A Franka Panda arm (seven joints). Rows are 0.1 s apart.
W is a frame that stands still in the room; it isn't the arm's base.
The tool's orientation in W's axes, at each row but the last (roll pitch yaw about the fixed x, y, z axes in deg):
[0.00, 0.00, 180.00]
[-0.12, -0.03, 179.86]
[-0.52, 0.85, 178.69]
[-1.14, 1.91, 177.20]
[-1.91, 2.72, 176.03]
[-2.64, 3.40, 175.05]
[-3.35, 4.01, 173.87]
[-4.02, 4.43, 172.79]
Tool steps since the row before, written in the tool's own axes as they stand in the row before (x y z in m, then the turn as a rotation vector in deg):
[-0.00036, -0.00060, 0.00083, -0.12, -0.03, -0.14]
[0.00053, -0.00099, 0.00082, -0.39, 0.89, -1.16]
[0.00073, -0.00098, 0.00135, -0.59, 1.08, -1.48]
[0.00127, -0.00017, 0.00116, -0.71, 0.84, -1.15]
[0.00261, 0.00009, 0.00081, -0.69, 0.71, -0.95]
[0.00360, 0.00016, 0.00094, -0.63, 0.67, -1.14]
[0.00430, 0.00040, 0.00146, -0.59, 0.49, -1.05]
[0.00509, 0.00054, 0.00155, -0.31, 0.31, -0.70]
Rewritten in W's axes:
[0.00036, 0.00060, 0.00083, 0.12, 0.03, -0.14]
[-0.00053, 0.00099, 0.00082, 0.39, -0.89, -1.16]
[-0.00073, 0.00098, 0.00135, 0.59, -1.08, -1.48]
[-0.00130, 0.00021, 0.00112, 0.71, -0.85, -1.14]
[-0.00265, 0.00007, 0.00068, 0.69, -0.73, -0.94]
[-0.00365, 0.00011, 0.00072, 0.64, -0.67, -1.13]
[-0.00442, -0.00001, 0.00113, 0.61, -0.50, -1.03]
[-0.00523, 0.00001, 0.00111, 0.33, -0.30, -0.69]

